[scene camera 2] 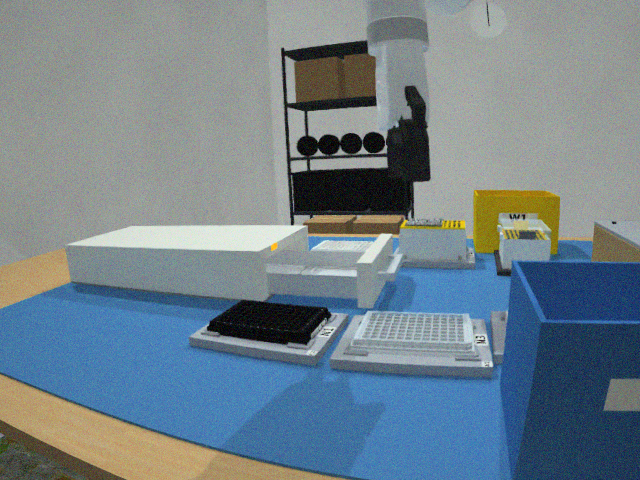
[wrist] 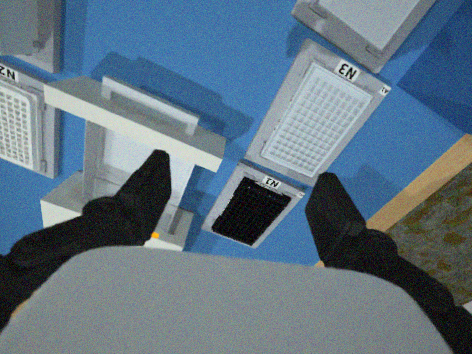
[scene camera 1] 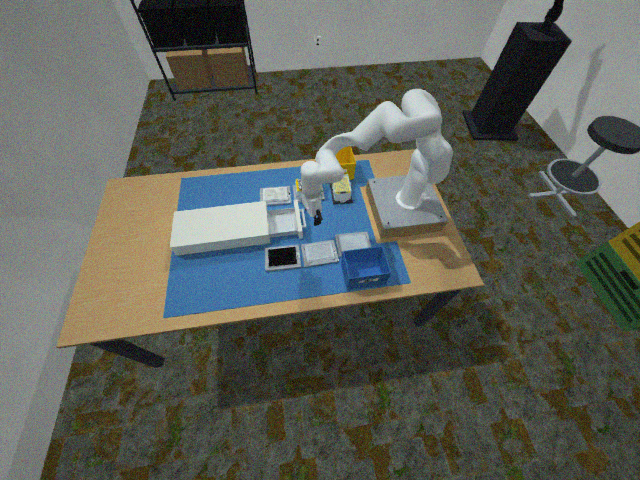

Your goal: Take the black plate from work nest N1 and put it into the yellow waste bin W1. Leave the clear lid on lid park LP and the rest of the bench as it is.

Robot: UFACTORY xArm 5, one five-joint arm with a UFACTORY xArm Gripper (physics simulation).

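Frame: origin at the arm's base, x up, y left, z back, level; millimetres.
Seen in the pictures: gripper, fingertip midpoint: (scene camera 2: pixel 407 179) (wrist: pixel 242 181) (scene camera 1: pixel 312 216); arm's base, origin of the base link: (scene camera 1: pixel 408 200).
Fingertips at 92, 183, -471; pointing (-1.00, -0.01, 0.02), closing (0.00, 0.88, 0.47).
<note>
Offsets run from my fingertips to a thing's top centre, as dx, dy, dz. "spot": to the spot under its first point.
The black plate @(-152, +113, -140) (scene camera 1: pixel 282 256) (scene camera 2: pixel 268 320) (wrist: pixel 251 212) lies flat in work nest N1 @(-161, +113, -140) (scene camera 1: pixel 283 268) (scene camera 2: pixel 258 351) (wrist: pixel 238 173). My gripper (scene camera 1: pixel 317 218) (scene camera 2: pixel 409 175) (wrist: pixel 242 181) is open and empty, high above the bench near the drawer front; N1 shows between and beyond its fingers in the wrist view. The yellow waste bin W1 @(-58, -451, +119) (scene camera 1: pixel 347 164) (scene camera 2: pixel 488 222) stands at the back, partly behind the arm in scene camera 1. The clear lid @(-158, +31, +195) (scene camera 1: pixel 353 240) (wrist: pixel 372 17) lies on lid park LP @(-160, +31, +195) (scene camera 2: pixel 497 348), which is mostly hidden by the blue bin in scene camera 2.
A white plate @(-151, +86, +33) (scene camera 1: pixel 320 252) (scene camera 2: pixel 416 330) (wrist: pixel 317 117) sits in N3 beside N1. A white drawer unit (scene camera 1: pixel 219 227) (scene camera 2: pixel 180 258) with its drawer pulled out stands behind N1. A blue bin @(-58, +188, +232) (scene camera 1: pixel 366 263) (scene camera 2: pixel 568 361) stands front right. Two yellow-topped boxes @(spot: -100, -252, +140) (scene camera 1: pixel 341 189) @(-101, -291, -33) (scene camera 2: pixel 433 240) stand towards the back.
</note>
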